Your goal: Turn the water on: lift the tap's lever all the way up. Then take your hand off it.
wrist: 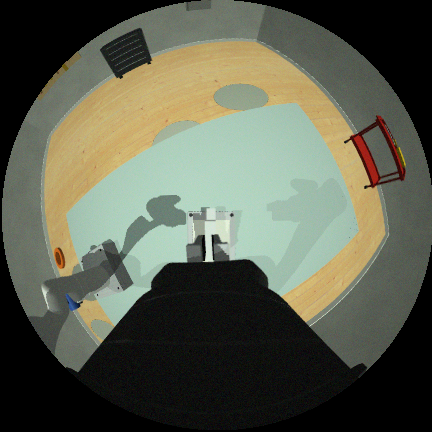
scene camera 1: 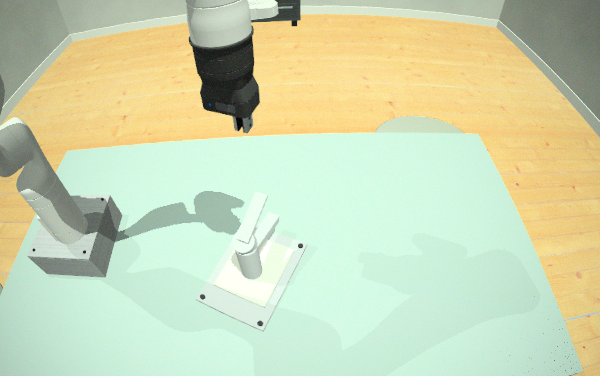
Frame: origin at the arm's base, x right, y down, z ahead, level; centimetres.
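Where they show: gripper, fingertip midpoint: (wrist: 208, 243) (scene camera 1: 244, 127); arm's base, origin of the base link: (wrist: 101, 276) (scene camera 1: 72, 229).
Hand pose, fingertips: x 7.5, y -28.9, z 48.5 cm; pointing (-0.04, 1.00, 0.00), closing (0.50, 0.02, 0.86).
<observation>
Each offset is from my fingertips to the top centre of the thing. "pt": to the spot under its first point. Level surfaces: height alone.
The tap {pt dx +7.1, dy +29.7, dz -3.0 cm} (scene camera 1: 250, 264) is a grey upright cylinder on a pale plate {dx +4.7, dy +37.1, dz -3.3 cm} (scene camera 1: 231, 307) (wrist: 225, 214) with dark bolts at its corners. Its long white lever {dx +1.3, dy +18.9, dz -1.1 cm} (scene camera 1: 254, 216) (wrist: 209, 240) slants up and away from the top of the body, above the shorter spout {dx -1.1, dy +28.4, dz +0.6 cm} (scene camera 1: 271, 226). A gap shows between the outer ends of lever and spout. My gripper (scene camera 1: 243, 124) (wrist: 208, 243) points down, high above the tap and clear of the lever. Its fingers are close together with no object held. In the wrist view, the lever shows far below, through the narrow gap between the fingers, and the fingers hide part of the plate.
The arm's grey base block (scene camera 1: 70, 266) (wrist: 117, 265) stands at the left of the pale green table {dy +38.3 cm} (scene camera 1: 400, 190) (wrist: 240, 150). Shadows of the arm lie across the table. A red cart (wrist: 366, 161) and a dark cabinet (wrist: 127, 52) stand off the table, by the walls.
</observation>
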